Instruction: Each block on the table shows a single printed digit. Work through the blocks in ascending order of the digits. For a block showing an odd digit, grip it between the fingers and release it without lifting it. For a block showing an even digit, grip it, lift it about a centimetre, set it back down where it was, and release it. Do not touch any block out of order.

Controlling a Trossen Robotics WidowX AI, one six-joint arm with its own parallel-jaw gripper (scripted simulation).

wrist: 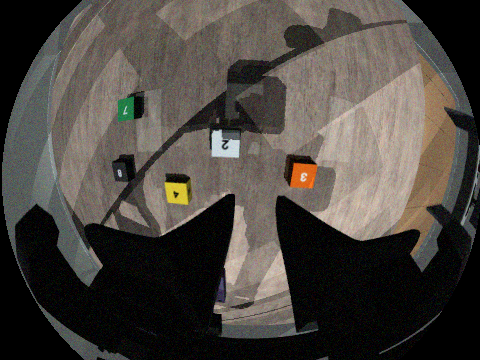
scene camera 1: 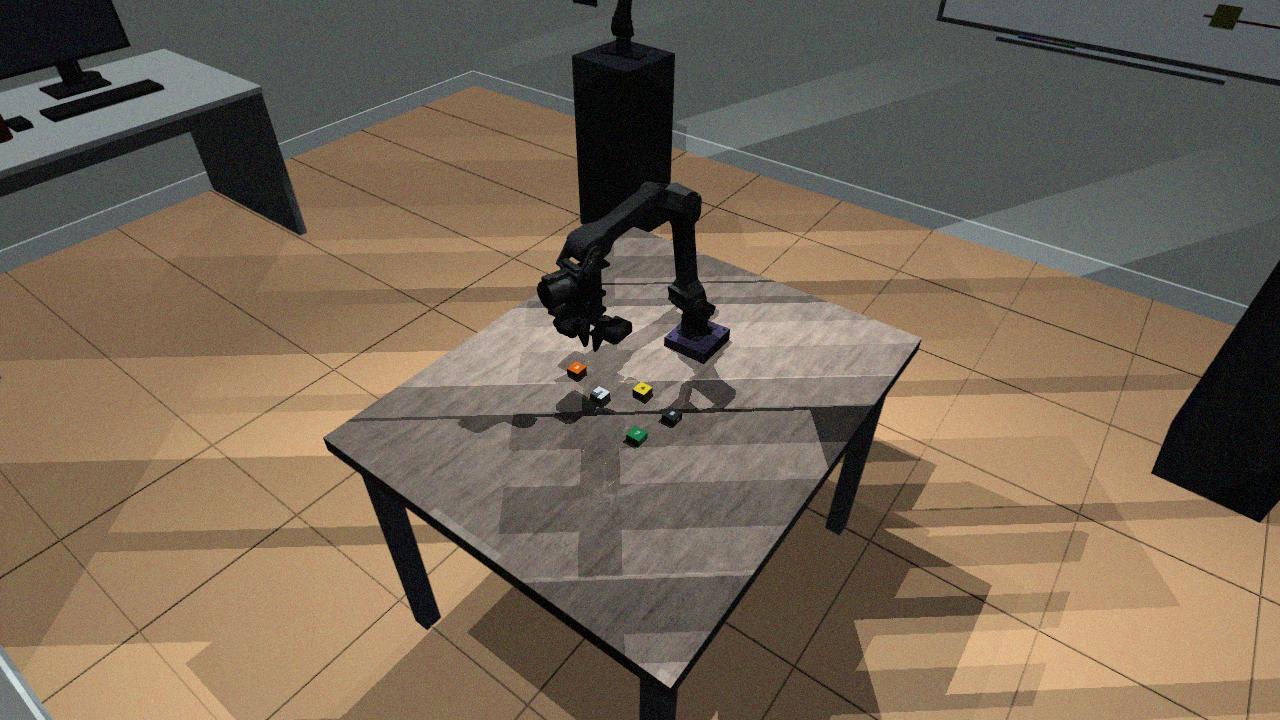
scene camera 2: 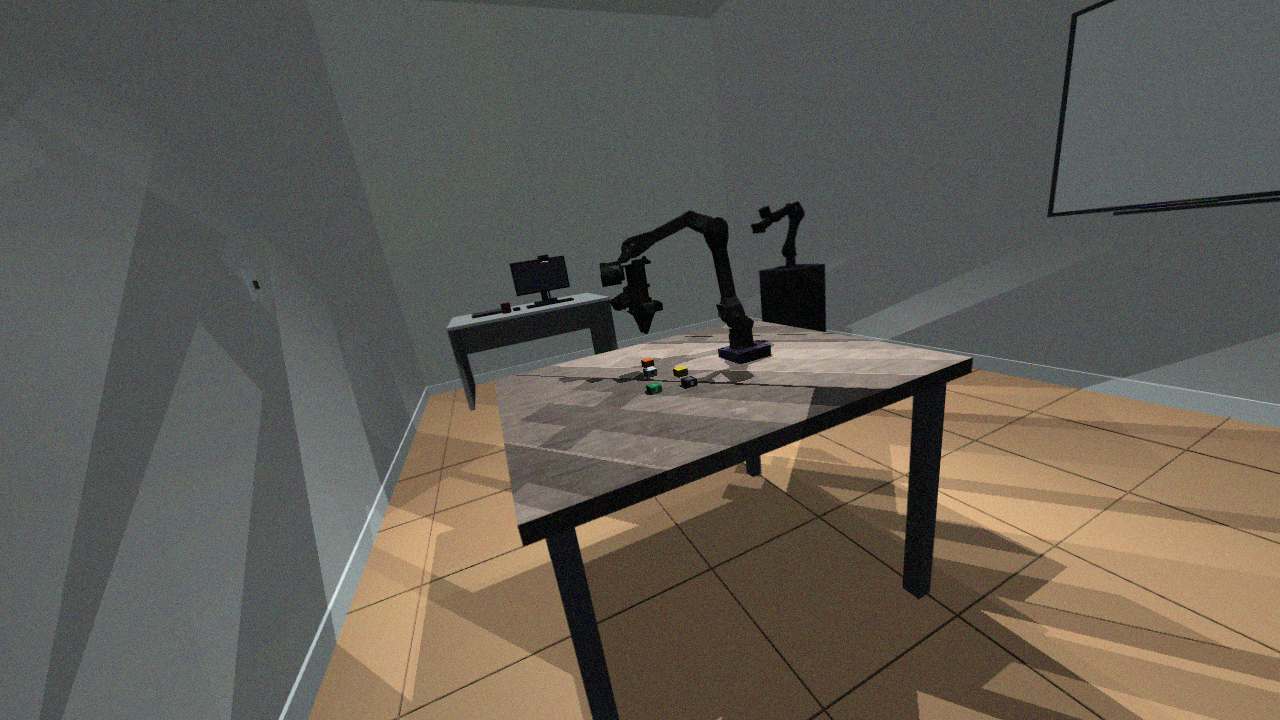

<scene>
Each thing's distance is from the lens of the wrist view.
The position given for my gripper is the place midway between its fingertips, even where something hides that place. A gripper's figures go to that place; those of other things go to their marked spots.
my gripper (wrist: 255, 202): 10 cm
orange block (wrist: 301, 172): 22 cm
white block (wrist: 225, 141): 20 cm
</scene>
